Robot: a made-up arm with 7 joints. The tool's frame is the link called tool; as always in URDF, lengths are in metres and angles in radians. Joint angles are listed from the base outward.
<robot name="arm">
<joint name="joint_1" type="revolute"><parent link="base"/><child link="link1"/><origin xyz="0 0.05 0" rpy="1.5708 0 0"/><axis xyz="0 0 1"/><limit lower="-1.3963" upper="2"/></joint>
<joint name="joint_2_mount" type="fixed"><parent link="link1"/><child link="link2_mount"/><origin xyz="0 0 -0.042"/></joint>
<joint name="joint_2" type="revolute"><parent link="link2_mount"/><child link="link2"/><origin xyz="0 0 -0.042" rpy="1.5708 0 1.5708"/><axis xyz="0 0 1"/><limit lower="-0.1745" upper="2"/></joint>
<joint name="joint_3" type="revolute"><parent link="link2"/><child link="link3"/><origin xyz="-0.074 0 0" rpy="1.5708 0 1.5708"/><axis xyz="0 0 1"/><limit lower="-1.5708" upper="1.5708"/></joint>
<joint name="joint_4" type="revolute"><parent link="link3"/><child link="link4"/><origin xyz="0 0 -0.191" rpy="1.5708 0 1.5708"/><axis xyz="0 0 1"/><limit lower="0" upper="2.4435"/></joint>
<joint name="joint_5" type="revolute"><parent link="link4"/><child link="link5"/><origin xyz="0 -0.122 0" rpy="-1.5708 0 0"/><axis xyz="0 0 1"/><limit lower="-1.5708" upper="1.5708"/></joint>
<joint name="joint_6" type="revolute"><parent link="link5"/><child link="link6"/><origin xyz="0 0 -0.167" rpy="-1.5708 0 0"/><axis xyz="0 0 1"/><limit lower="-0.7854" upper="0.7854"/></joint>
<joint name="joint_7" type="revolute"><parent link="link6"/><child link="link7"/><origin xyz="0 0 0" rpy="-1.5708 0 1.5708"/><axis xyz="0 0 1"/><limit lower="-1.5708" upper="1.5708"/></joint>
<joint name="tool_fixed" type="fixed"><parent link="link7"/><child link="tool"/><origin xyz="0 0 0" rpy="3.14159 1.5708 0"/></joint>
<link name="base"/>
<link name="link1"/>
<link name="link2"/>
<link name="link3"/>
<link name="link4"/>
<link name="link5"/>
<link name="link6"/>
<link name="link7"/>
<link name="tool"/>
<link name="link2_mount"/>
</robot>
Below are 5 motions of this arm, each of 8 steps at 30 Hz.
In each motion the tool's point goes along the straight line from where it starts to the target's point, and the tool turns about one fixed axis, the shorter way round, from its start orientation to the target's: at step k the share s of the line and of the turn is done. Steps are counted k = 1, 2, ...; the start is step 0. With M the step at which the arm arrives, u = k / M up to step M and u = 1 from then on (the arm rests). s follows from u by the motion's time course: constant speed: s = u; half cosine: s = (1 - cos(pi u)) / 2; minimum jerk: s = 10 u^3 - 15 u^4 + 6 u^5.
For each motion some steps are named. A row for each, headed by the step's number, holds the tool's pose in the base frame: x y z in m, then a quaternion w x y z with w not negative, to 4 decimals.
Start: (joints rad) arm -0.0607 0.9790 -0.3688 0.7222 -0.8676 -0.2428 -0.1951
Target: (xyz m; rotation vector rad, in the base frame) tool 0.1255 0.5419 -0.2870 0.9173 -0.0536 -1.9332
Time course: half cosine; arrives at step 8
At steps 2, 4, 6, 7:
2: 0.1533 0.5023 -0.3290 0.5750 0.3917 -0.1503 -0.7024
4: 0.1418 0.5187 -0.3116 0.5378 0.3867 -0.0975 -0.7427
6: 0.1303 0.5351 -0.2942 0.4975 0.3796 -0.0442 -0.7788
7: 0.1267 0.5401 -0.2889 0.4845 0.3769 -0.0277 -0.7889

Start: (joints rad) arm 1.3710 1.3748 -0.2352 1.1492 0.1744 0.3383 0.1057
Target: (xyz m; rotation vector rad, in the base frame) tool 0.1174 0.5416 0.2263 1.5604 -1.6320 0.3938
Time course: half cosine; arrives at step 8
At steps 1, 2, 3, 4, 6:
1: 0.1806 0.4996 0.2246 0.4574 0.5428 -0.7010 0.0690
2: 0.1735 0.5043 0.2248 0.4527 0.5521 -0.6958 0.0790
3: 0.1628 0.5114 0.2251 0.4455 0.5657 -0.6876 0.0938
4: 0.1503 0.5198 0.2254 0.4367 0.5814 -0.6775 0.1113
6: 0.1270 0.5352 0.2260 0.4195 0.6092 -0.6575 0.1434

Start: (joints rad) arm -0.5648 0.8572 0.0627 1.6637 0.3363 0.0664 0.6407
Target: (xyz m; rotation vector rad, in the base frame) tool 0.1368 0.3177 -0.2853 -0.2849 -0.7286 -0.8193
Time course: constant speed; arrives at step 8
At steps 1, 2, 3, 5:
1: 0.1627 0.3249 -0.2753 0.8350 -0.1373 -0.3860 -0.3673
2: 0.1590 0.3238 -0.2767 0.8364 -0.1370 -0.3802 -0.3703
3: 0.1553 0.3228 -0.2782 0.8377 -0.1367 -0.3744 -0.3733
5: 0.1479 0.3208 -0.2810 0.8403 -0.1360 -0.3627 -0.3793

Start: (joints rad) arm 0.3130 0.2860 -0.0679 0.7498 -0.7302 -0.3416 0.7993
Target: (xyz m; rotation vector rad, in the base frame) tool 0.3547 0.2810 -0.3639 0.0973 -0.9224 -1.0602
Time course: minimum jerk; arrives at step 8
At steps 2, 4, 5, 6, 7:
2: 0.3315 0.2582 -0.3765 0.7346 -0.0440 -0.3497 -0.5797
4: 0.3418 0.2683 -0.3710 0.7489 -0.0048 -0.3836 -0.5404
5: 0.3476 0.2740 -0.3678 0.7554 0.0175 -0.4021 -0.5170
6: 0.3520 0.2784 -0.3654 0.7598 0.0345 -0.4159 -0.4986
7: 0.3543 0.2806 -0.3641 0.7617 0.0431 -0.4228 -0.4891

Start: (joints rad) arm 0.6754 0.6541 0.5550 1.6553 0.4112 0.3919 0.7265
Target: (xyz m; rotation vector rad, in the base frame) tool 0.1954 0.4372 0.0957 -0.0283 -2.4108 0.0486
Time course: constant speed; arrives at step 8
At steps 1, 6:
1: 0.2455 0.4054 0.0785 0.4544 0.0094 -0.8822 -0.1228
6: 0.2097 0.4281 0.0908 0.3862 -0.0052 -0.9221 -0.0218

